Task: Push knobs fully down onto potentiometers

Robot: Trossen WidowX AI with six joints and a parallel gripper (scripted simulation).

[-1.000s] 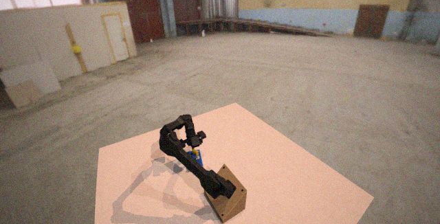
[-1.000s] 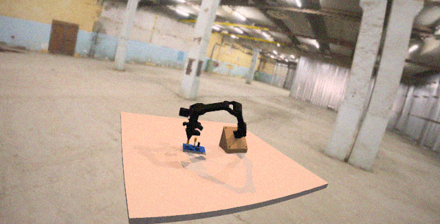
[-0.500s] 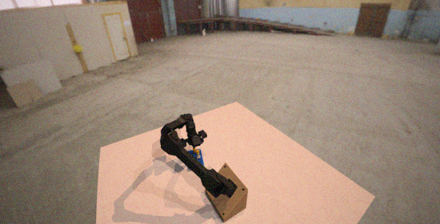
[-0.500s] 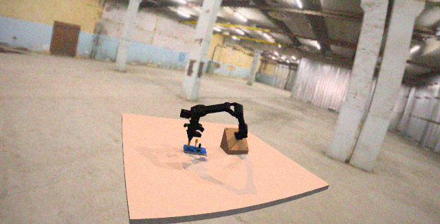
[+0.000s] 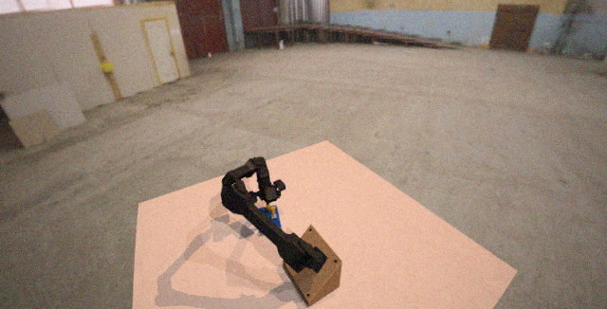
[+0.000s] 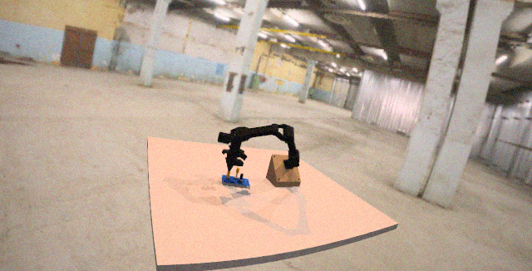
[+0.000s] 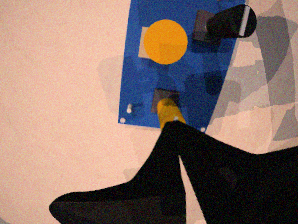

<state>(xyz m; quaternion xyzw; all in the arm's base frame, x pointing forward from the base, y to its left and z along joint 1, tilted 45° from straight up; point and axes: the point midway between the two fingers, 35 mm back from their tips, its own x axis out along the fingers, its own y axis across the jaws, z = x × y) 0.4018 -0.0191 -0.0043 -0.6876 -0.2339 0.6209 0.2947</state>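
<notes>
My gripper tip is 6 cm past the black knob, 5 cm to the right of it and 1 cm above it.
</notes>
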